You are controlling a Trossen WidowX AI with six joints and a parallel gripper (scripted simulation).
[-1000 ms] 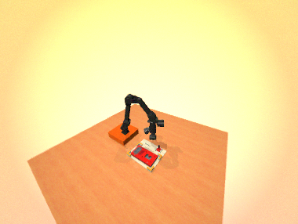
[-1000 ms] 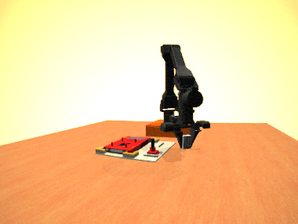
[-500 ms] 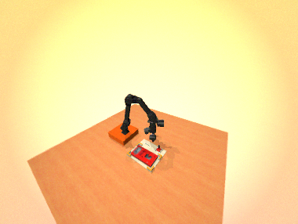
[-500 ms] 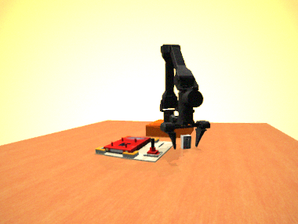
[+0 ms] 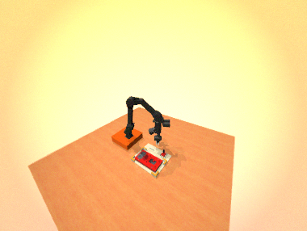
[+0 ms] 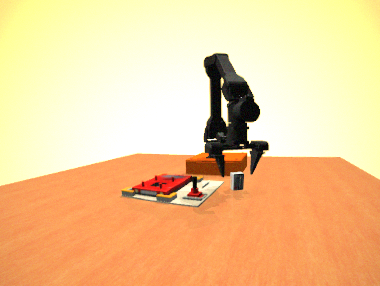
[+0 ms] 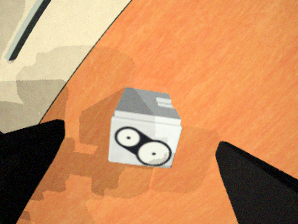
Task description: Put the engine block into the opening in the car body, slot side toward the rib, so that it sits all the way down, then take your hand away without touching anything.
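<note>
My gripper tip is now 20 mm above the engine block and 10 mm past it.
</note>
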